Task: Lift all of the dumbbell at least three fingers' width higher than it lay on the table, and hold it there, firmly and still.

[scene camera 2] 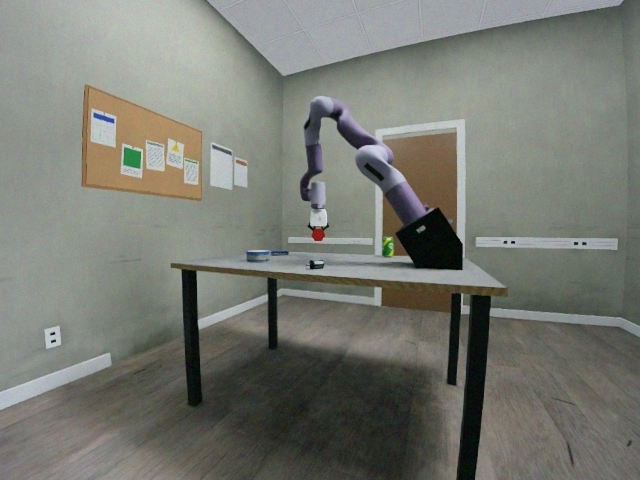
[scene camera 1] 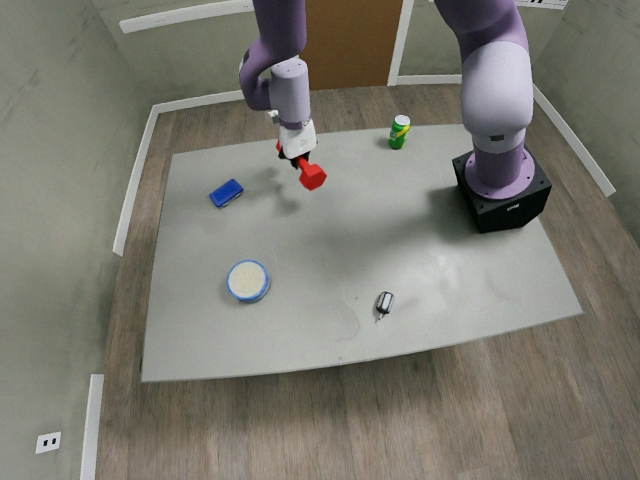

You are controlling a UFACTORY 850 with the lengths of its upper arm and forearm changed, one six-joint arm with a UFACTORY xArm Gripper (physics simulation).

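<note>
The red dumbbell (scene camera 1: 312, 177) (scene camera 2: 317, 234) hangs in the air well above the table (scene camera 1: 310, 330) (scene camera 2: 361, 279). In the scene camera 2 view a wide gap shows between it and the table top, and its near head faces the camera. My gripper (scene camera 1: 296, 160) (scene camera 2: 317, 227) points down and is shut on the dumbbell's handle, between the two heads. In the scene camera 1 view the far head is mostly hidden behind the gripper. The dumbbell's shadow falls on the table below and to the left.
A blue box-like object (scene camera 1: 226, 193) (scene camera 2: 279, 252) lies at the left back. A round blue-rimmed tin (scene camera 1: 248, 280) (scene camera 2: 257, 255) is at the left front. A small black-and-silver object (scene camera 1: 384, 303) (scene camera 2: 315, 264) lies near the front edge. A green can (scene camera 1: 399, 132) (scene camera 2: 387, 246) stands at the back, left of the robot base.
</note>
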